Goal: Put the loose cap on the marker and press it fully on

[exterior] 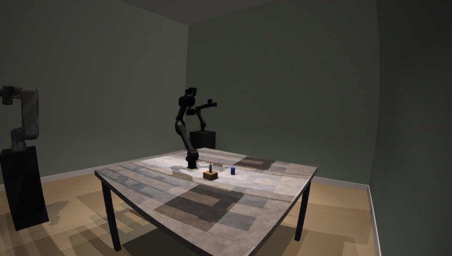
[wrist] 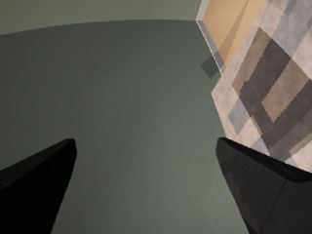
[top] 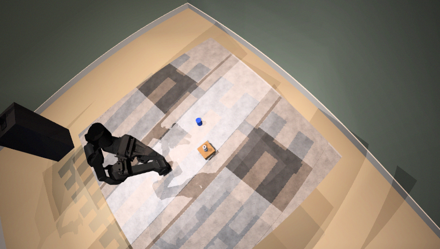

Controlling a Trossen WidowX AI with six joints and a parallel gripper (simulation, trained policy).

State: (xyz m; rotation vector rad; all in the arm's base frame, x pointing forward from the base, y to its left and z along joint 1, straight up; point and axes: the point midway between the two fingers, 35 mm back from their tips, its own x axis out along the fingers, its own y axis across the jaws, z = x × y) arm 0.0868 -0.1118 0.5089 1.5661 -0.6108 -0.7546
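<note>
My gripper tip is now 220 mm short of the blue cap, 230 mm to the right of it and 480 mm above it. Round my gripper tip: holder block 150 mm ahead, 60 mm to the left, 480 mm below; grey marker 150 mm ahead, 60 mm to the left, 420 mm below.
</note>
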